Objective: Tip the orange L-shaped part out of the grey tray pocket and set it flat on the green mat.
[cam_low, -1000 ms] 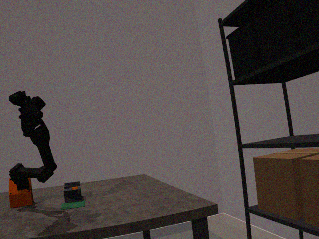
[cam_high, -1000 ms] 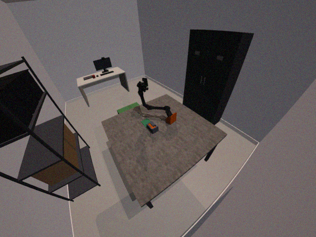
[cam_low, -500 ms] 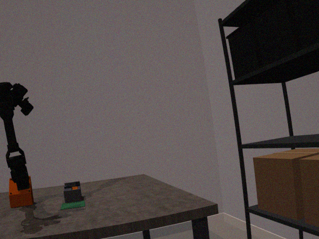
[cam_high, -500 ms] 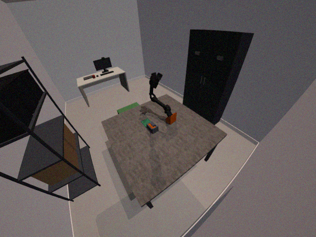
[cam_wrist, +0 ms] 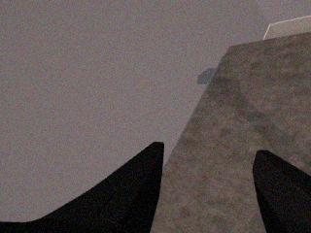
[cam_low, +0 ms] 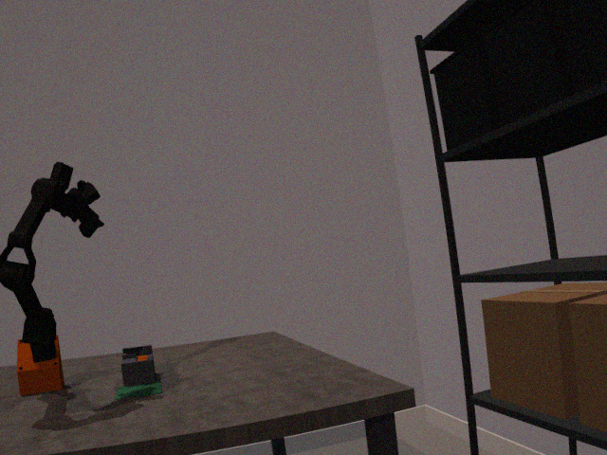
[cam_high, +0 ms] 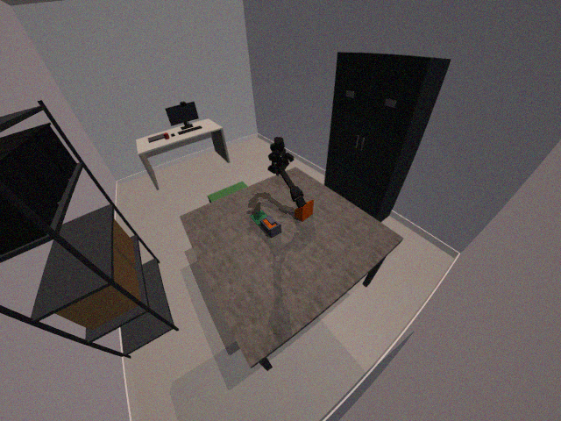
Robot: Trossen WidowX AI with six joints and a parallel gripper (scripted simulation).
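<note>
Now: the orange L-shaped part 60 mm ahead of my gripper tip, 60 mm to the right of it and 440 mm below it. Also, from my gripper tip: green mat (30 mm ahead, 220 mm to the right, 500 mm below).
</note>
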